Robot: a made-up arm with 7 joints. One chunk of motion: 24 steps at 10 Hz.
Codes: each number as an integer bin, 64 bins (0 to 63) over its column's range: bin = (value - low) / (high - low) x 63, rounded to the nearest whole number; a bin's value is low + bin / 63 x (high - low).
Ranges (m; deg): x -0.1..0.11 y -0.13..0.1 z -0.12..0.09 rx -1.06..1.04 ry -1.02..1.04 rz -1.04..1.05
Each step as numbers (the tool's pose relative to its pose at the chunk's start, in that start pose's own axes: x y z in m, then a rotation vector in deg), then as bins.
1 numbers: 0.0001 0.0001 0.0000 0.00 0.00 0.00
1 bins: 30 36 36 32 31 31
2 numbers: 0.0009 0.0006 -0.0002 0.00 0.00 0.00
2 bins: 30 36 36 32 31 31
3 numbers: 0.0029 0.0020 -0.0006 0.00 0.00 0.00
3 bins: 31 36 36 32 31 31
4 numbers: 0.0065 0.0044 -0.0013 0.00 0.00 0.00
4 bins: 32 37 36 32 31 31
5 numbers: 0.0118 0.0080 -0.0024 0.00 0.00 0.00
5 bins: 34 38 35 32 31 31
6 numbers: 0.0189 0.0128 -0.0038 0.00 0.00 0.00
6 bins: 36 39 35 32 31 31
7 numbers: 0.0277 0.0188 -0.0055 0.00 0.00 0.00
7 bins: 38 41 34 32 31 31
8 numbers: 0.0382 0.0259 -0.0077 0.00 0.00 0.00
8 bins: 41 43 34 32 31 31
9 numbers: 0.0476 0.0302 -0.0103 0.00 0.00 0.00
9 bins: 44 44 33 32 31 31
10 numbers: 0.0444 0.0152 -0.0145 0.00 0.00 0.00
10 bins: 43 40 32 32 31 31
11 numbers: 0.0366 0.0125 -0.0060 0.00 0.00 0.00
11 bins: 41 39 34 32 31 31
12 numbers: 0.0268 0.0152 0.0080 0.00 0.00 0.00
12 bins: 38 40 38 32 31 31
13 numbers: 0.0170 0.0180 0.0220 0.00 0.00 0.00
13 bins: 35 41 43 32 31 31
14 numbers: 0.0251 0.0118 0.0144 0.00 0.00 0.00
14 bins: 38 39 40 32 31 31
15 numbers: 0.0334 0.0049 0.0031 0.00 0.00 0.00
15 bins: 40 37 37 32 31 31
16 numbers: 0.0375 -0.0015 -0.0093 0.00 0.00 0.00
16 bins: 41 35 33 32 31 31
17 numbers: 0.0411 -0.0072 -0.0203 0.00 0.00 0.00
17 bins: 42 34 30 32 31 31
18 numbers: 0.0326 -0.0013 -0.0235 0.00 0.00 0.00
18 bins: 40 35 29 32 31 31
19 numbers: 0.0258 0.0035 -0.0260 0.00 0.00 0.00
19 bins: 38 37 28 32 31 31
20 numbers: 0.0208 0.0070 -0.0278 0.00 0.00 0.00
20 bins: 36 38 28 32 31 31
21 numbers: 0.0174 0.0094 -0.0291 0.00 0.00 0.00
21 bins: 35 38 27 32 31 31
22 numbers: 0.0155 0.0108 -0.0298 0.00 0.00 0.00
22 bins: 35 39 27 32 31 31
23 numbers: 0.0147 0.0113 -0.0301 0.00 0.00 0.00
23 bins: 34 39 27 32 31 31
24 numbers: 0.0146 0.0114 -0.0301 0.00 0.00 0.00
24 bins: 34 39 27 32 31 31
